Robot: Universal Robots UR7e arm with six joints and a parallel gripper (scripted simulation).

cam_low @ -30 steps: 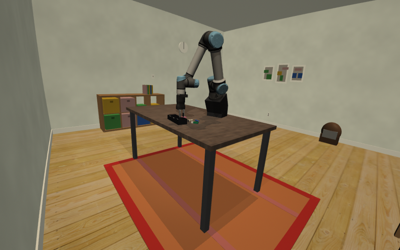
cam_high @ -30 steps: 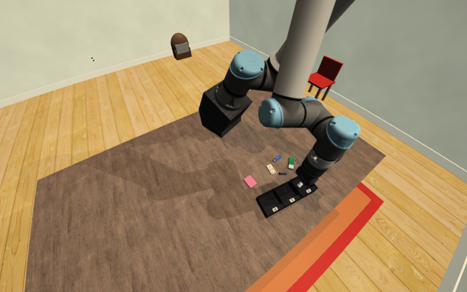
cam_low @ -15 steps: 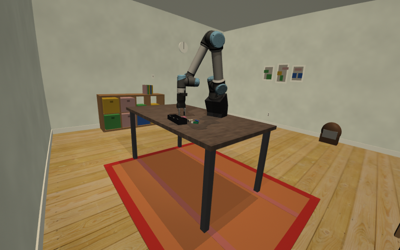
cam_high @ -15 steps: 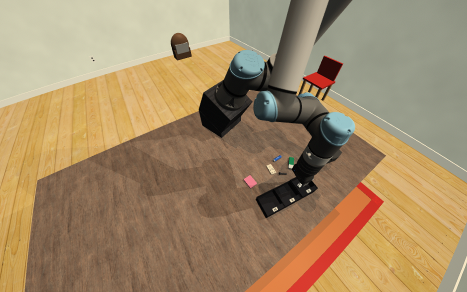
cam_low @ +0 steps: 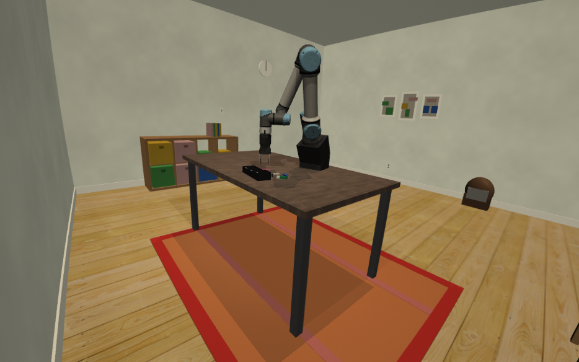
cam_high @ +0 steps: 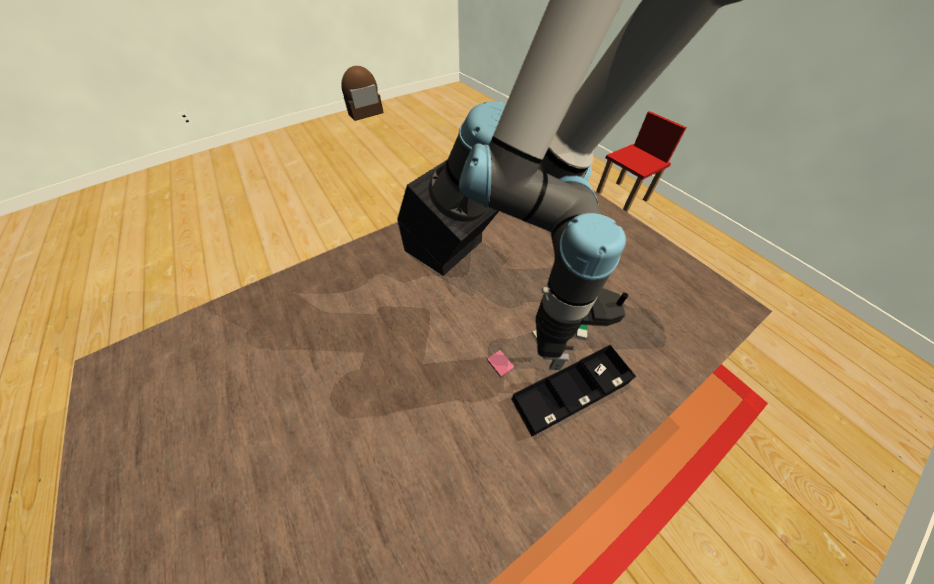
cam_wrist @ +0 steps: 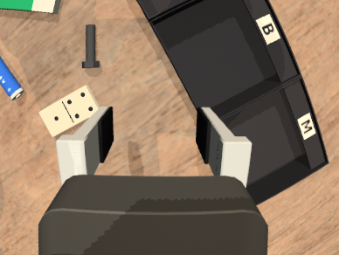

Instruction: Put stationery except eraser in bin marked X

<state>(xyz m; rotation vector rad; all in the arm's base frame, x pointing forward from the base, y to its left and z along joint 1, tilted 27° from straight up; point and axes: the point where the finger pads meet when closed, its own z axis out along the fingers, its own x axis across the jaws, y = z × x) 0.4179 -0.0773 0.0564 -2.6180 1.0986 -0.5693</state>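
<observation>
Now: hand 80 mm past the pink sticky-note pad, 80 mm to the left of it and 80 mm above it. From my hand the other things lie so: domino: 60 mm behind, 50 mm to the left, 80 mm below; then black bolt: 10 mm behind, 70 mm to the left, 80 mm below; then black three-part bin: 70 mm ahead, 60 mm below.
</observation>
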